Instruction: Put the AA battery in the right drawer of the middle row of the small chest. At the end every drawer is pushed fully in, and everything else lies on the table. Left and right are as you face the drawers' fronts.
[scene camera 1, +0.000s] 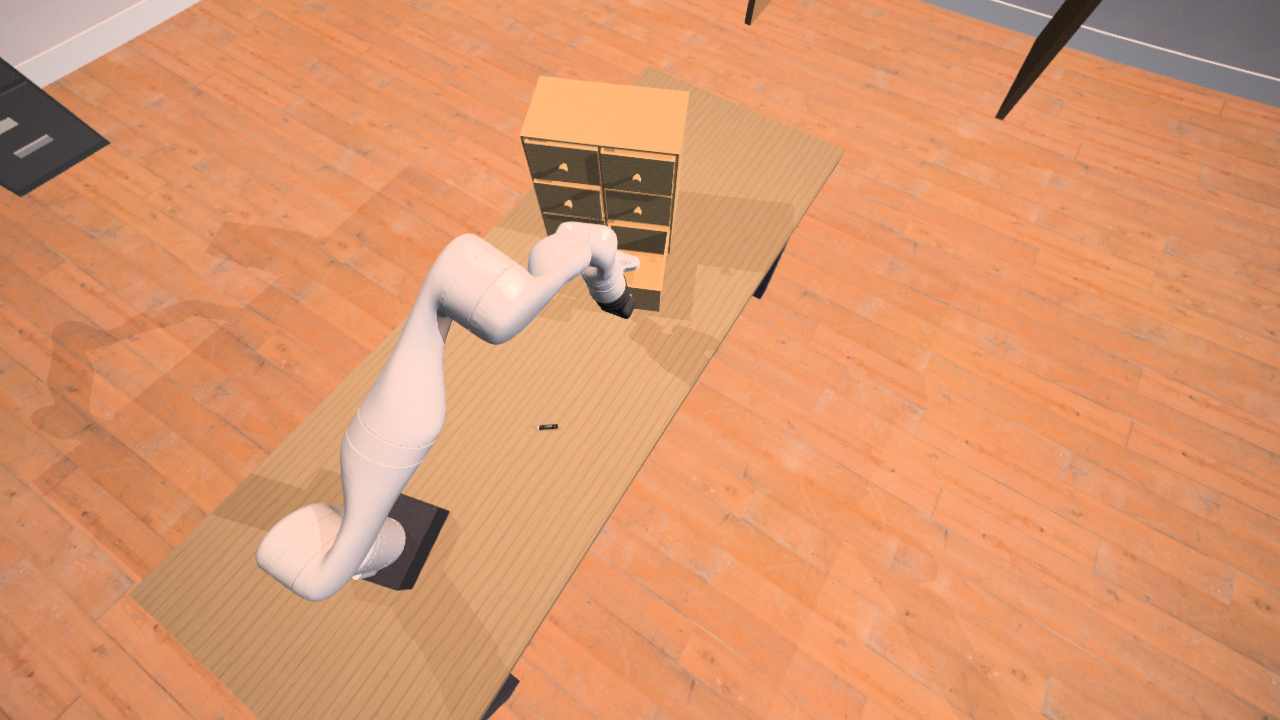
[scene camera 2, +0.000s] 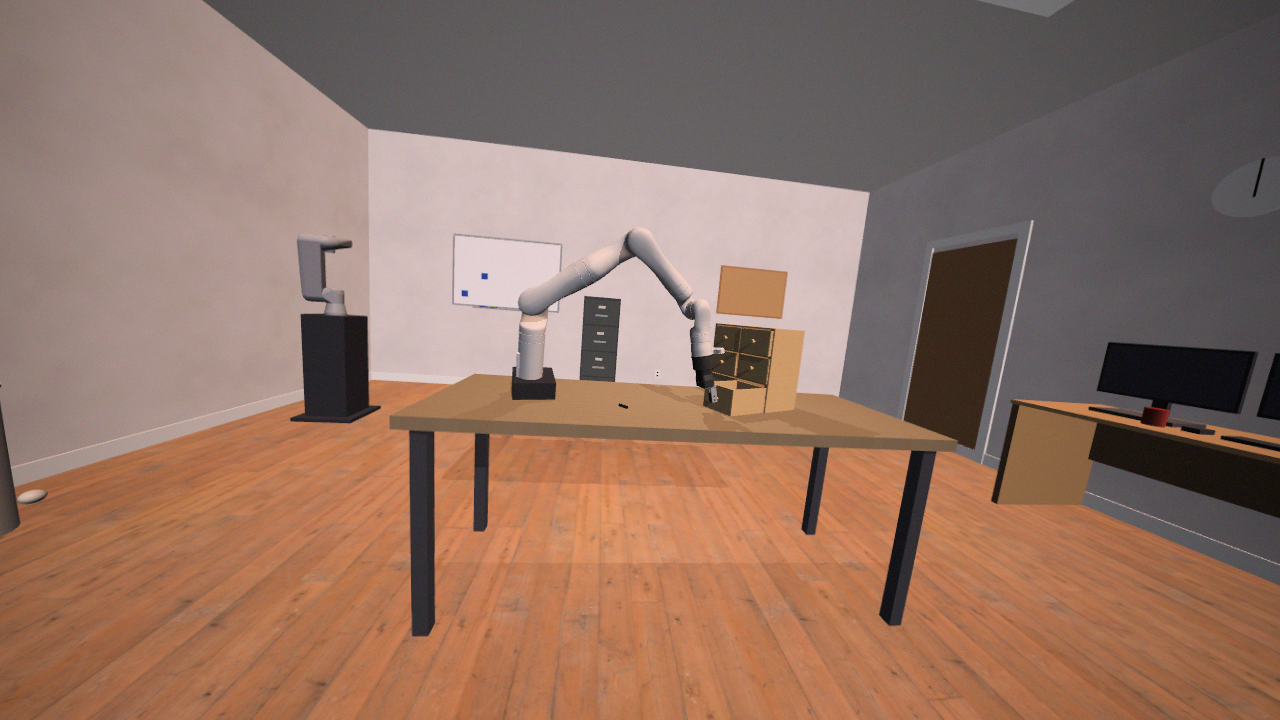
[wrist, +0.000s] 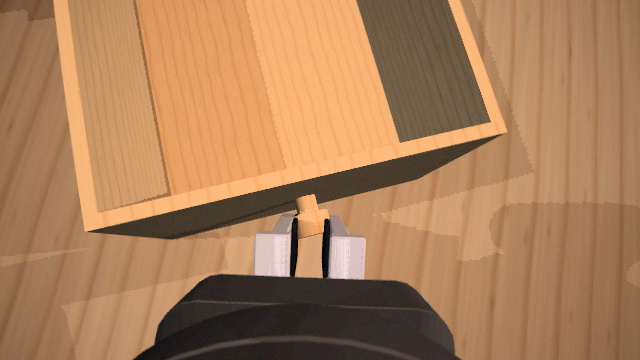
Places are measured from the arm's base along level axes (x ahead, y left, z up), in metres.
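Pixels of known places: gripper, between the fingertips: (scene camera 1: 627, 306) (scene camera 2: 713, 401) (wrist: 310, 236); arm's base, origin of its link: (scene camera 1: 378, 543) (scene camera 2: 529, 375).
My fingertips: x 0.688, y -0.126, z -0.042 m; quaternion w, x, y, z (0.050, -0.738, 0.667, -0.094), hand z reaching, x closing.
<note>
For each thing: its middle in the pictures, then the offset to it from my fingertips. "pt": a spot on its surface instead.
- small chest, middle of its body: (scene camera 1: 610, 173) (scene camera 2: 753, 364) dx +0.234, dy +0.183, dz +0.127 m
- middle row, a spot on its surface: (scene camera 1: 655, 211) pt dx +0.192, dy +0.036, dz +0.122 m
- pulled-out drawer's knob, a spot on its surface: (wrist: 311, 220) pt dx +0.006, dy +0.002, dz +0.022 m
- small dark AA battery, middle of its body: (scene camera 1: 547, 427) (scene camera 2: 623, 405) dx -0.339, dy +0.005, dz -0.031 m
The small chest (scene camera 1: 608, 116) (scene camera 2: 786, 371) has three rows of two drawers. Its bottom right drawer (scene camera 1: 646, 298) (scene camera 2: 747, 399) (wrist: 240, 187) is pulled out; no object shows on the visible part of its floor. The right drawer of the middle row (scene camera 1: 655, 211) (scene camera 2: 752, 368) is in. My gripper (scene camera 2: 713, 395) (wrist: 310, 236) is shut on the pulled-out drawer's knob (wrist: 311, 220), one finger on each side of it. In scene camera 1 the fingers are hidden. The small dark AA battery (scene camera 1: 547, 427) (scene camera 2: 622, 406) lies on the table, between the arm's base and the chest, apart from both.
The arm's dark base block (scene camera 1: 420, 541) (scene camera 2: 533, 388) stands at the other end of the table (scene camera 1: 501, 573) (scene camera 2: 662, 431) from the chest. The arm reaches along the table toward the chest. The pulled-out drawer juts out low over the table in front of the chest.
</note>
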